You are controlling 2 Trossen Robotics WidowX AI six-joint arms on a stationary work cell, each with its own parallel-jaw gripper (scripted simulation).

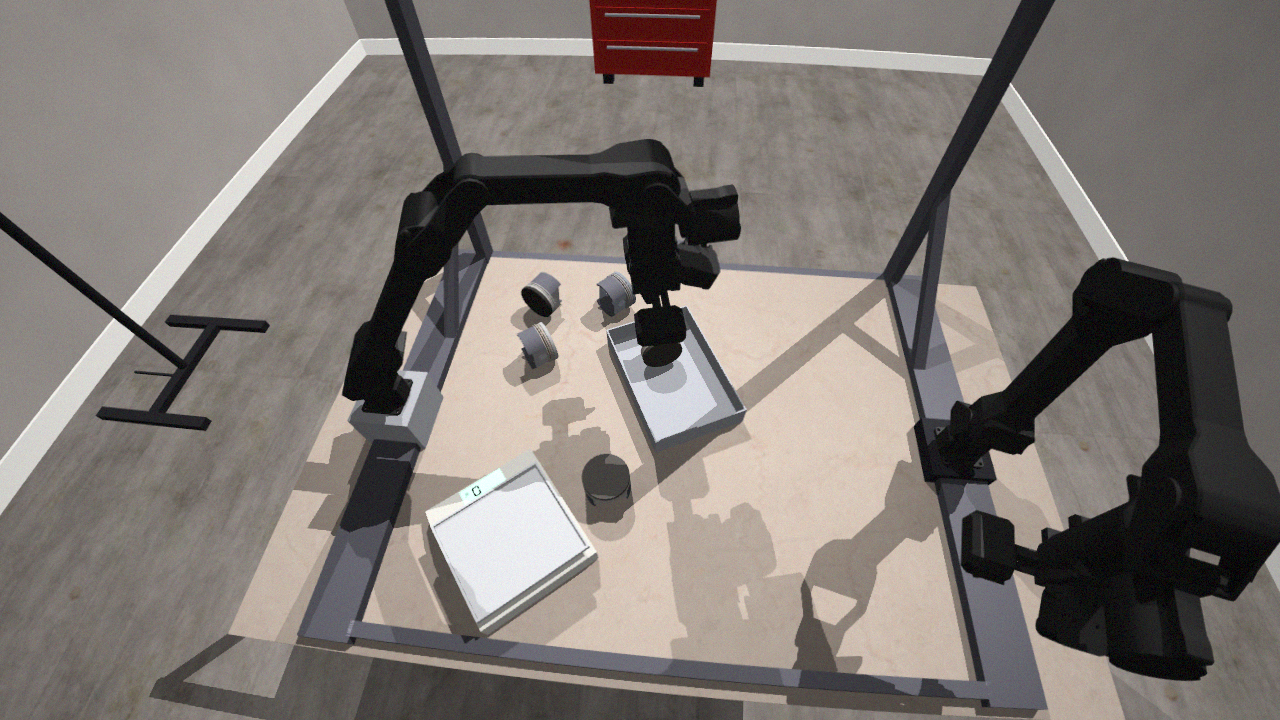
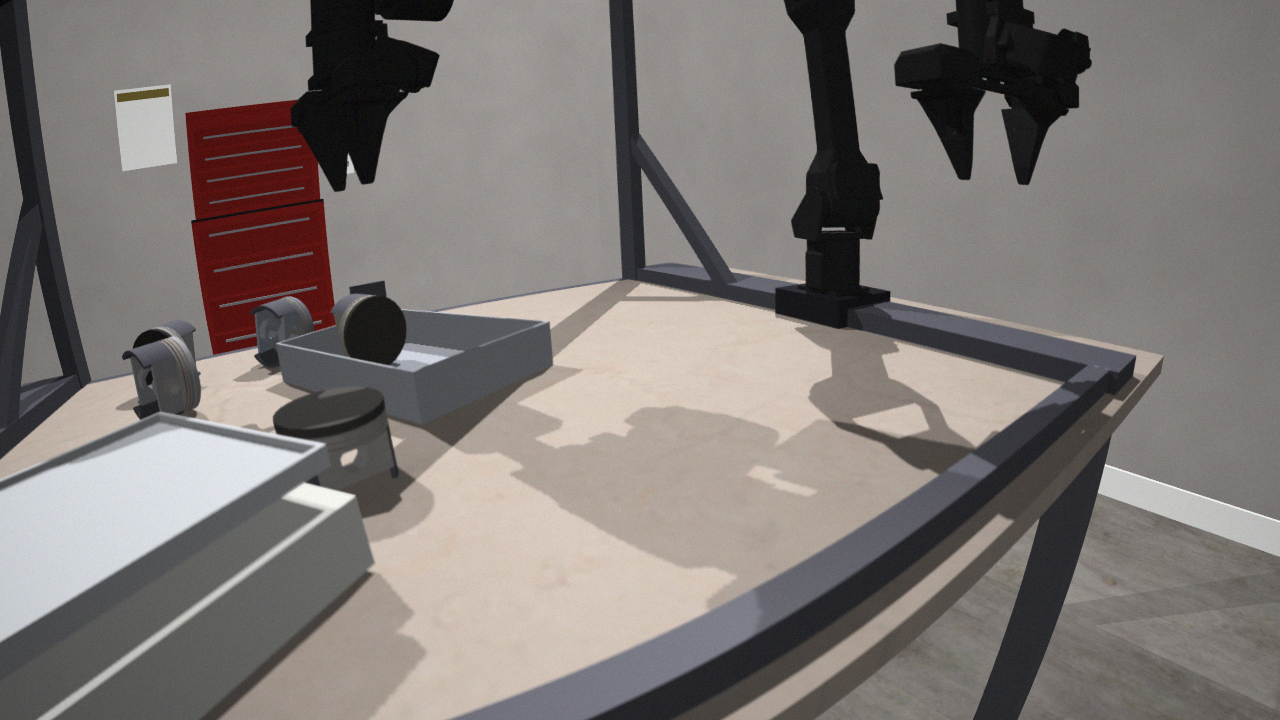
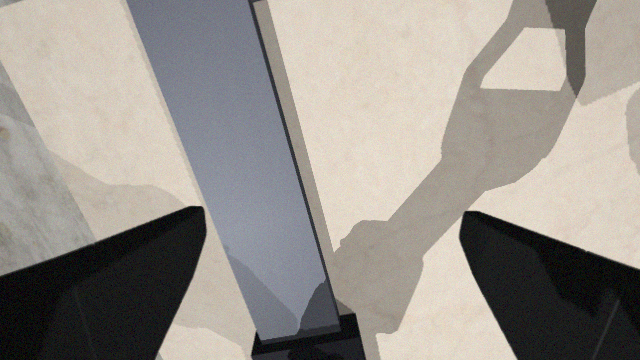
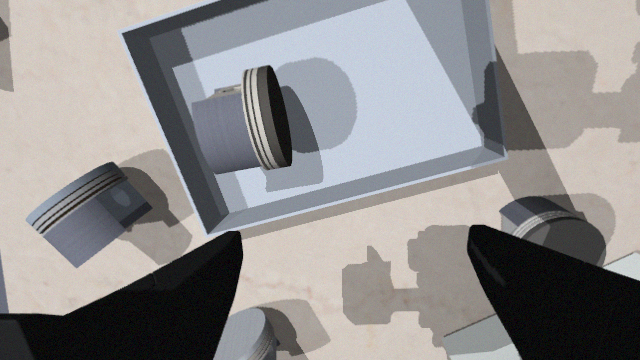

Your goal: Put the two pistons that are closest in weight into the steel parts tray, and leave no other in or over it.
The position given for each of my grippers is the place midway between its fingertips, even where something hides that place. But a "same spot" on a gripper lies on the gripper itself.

my left gripper: image 1 1011, 584; image 2 995, 182; image 3 334, 222; not seen in image 4 (out of frame)
my right gripper: image 1 653, 323; image 2; image 4; not seen in image 3 (out of frame)
steel parts tray: image 1; image 2; image 4 374, 103; not seen in image 3 (out of frame)
same spot on steel parts tray: (image 2: 507, 350) = (image 1: 713, 424)
same spot on my right gripper: (image 4: 186, 302) = (image 2: 343, 150)
